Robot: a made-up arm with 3 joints. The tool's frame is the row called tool.
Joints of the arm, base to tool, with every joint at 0 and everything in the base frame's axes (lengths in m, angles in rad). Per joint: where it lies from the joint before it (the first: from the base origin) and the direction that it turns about. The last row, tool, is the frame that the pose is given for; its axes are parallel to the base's.
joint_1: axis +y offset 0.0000 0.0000 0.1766
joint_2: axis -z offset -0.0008 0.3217 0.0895
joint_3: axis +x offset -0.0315 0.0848 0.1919
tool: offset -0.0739 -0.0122 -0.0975
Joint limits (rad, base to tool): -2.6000..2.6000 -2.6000..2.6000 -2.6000..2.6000
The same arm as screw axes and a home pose.
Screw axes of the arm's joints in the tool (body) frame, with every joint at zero. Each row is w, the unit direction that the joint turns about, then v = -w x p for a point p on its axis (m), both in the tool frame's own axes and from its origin. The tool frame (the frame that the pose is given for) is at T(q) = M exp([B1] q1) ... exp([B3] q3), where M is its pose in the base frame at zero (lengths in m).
B1: w 0 1 0 v 0.1839 0 0.1062
B2: w 0 0 -1 v 0.0726 0.1054 0
B3: w 1 0 0 v 0 0.0975 -0.0122
M: xyz -0.1062 0.3943 0.3605 (m) quaternion w x y z 1 0 0 0
Joint limits (rad, base to tool): -2.6..2.6 -2.6..2.6 -2.6..2.6

